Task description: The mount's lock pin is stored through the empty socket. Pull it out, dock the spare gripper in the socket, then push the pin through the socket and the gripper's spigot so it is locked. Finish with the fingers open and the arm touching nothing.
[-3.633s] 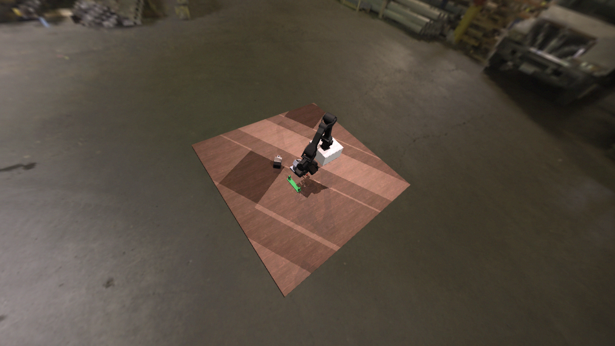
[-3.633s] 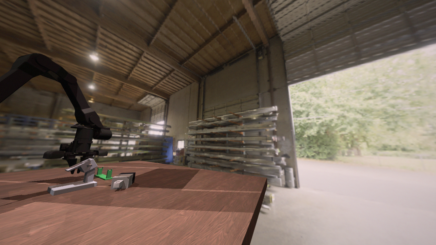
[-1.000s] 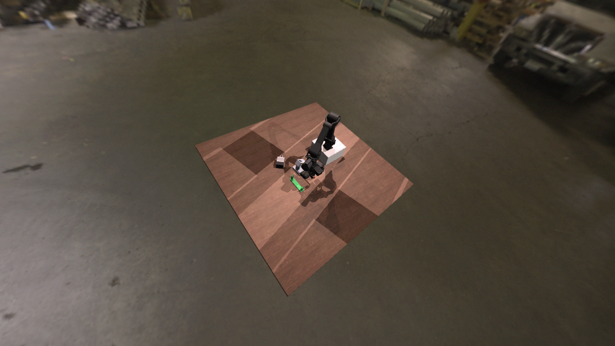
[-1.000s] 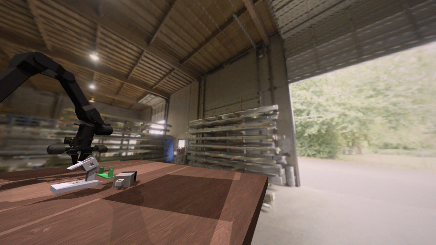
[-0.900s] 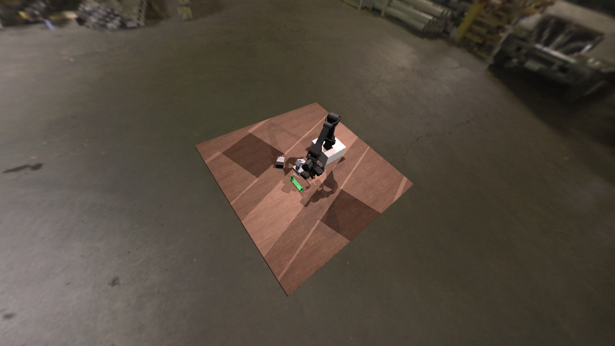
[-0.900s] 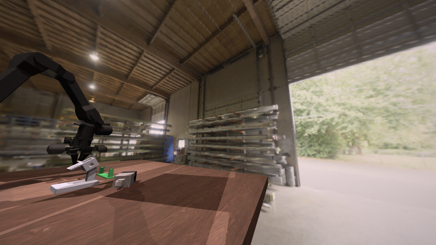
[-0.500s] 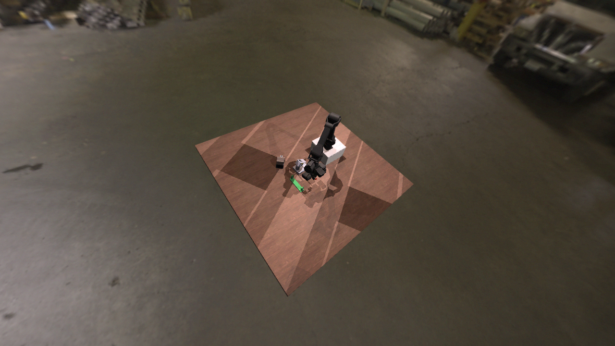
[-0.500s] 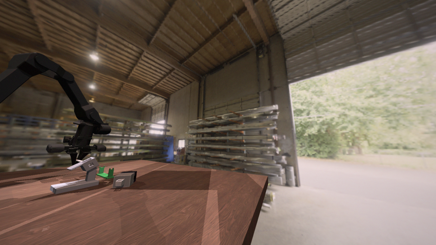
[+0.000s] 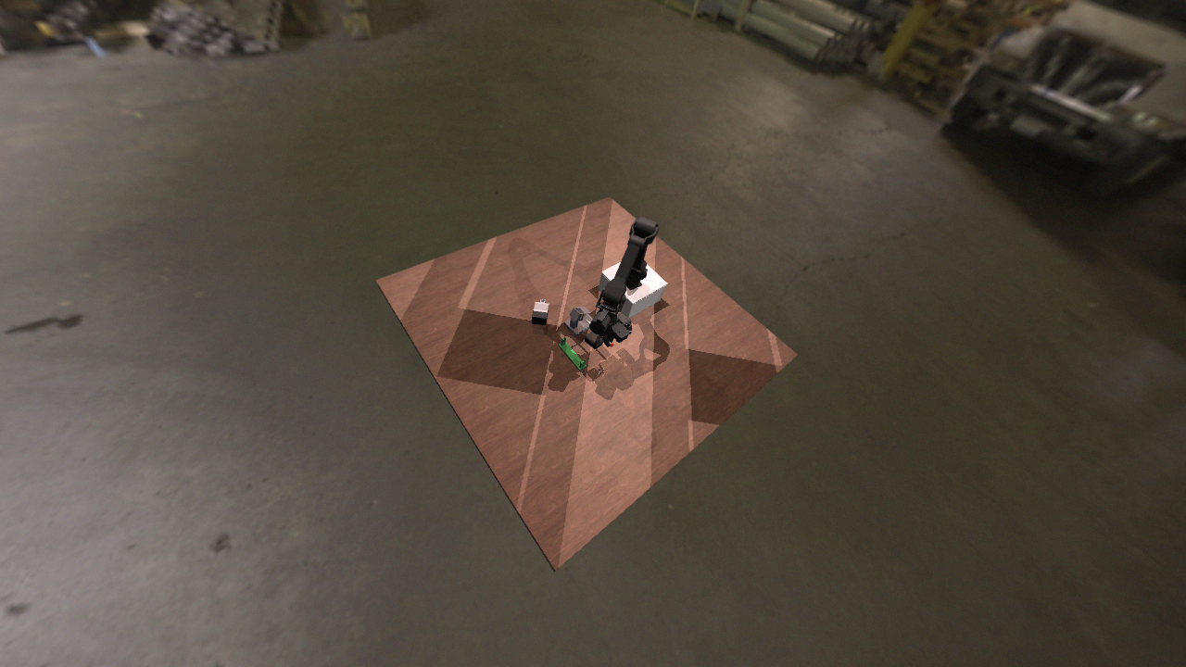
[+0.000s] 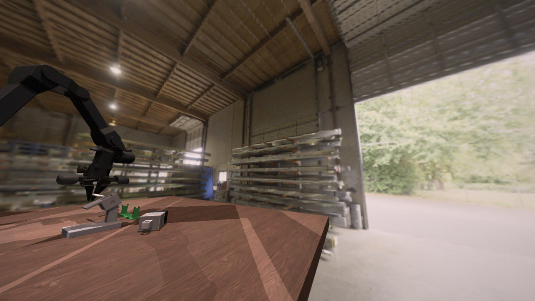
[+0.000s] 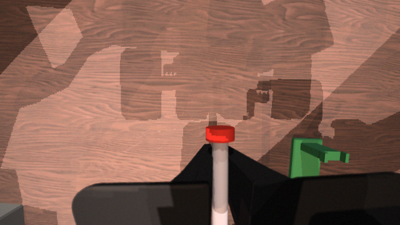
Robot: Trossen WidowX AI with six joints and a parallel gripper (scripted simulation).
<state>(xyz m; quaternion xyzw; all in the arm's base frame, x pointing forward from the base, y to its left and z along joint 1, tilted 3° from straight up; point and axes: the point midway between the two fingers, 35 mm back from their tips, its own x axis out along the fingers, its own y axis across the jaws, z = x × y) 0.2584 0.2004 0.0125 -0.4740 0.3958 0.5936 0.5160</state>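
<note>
Right now my gripper tip is 110 mm short of the green cradle, 60 mm to the left of it and 50 mm above it. Round my gripper tip: spare gripper (300 mm to the right, 130 mm ahead, 50 mm below); mount (180 mm to the right, 20 mm below, 20 mm ahead).
</note>
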